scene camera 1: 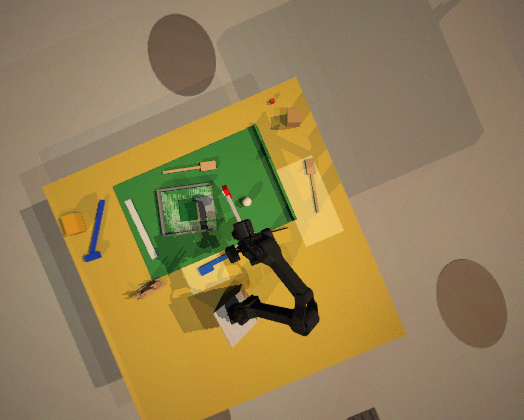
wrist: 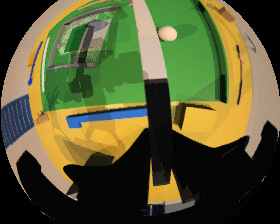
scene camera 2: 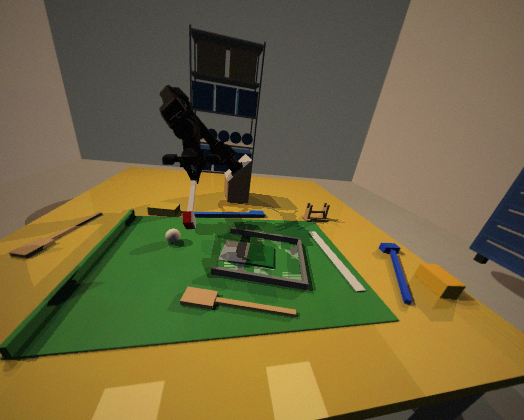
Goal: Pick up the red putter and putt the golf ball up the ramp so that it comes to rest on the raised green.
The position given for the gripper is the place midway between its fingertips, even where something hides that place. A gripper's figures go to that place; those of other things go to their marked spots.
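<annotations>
There's a wooden putter (scene camera 2: 196, 297) that's 49 cm from the lens, and the gripper (scene camera 2: 195, 183) is at 76 cm from the lens, so the putter is nearer to the lens than the gripper.
</annotations>
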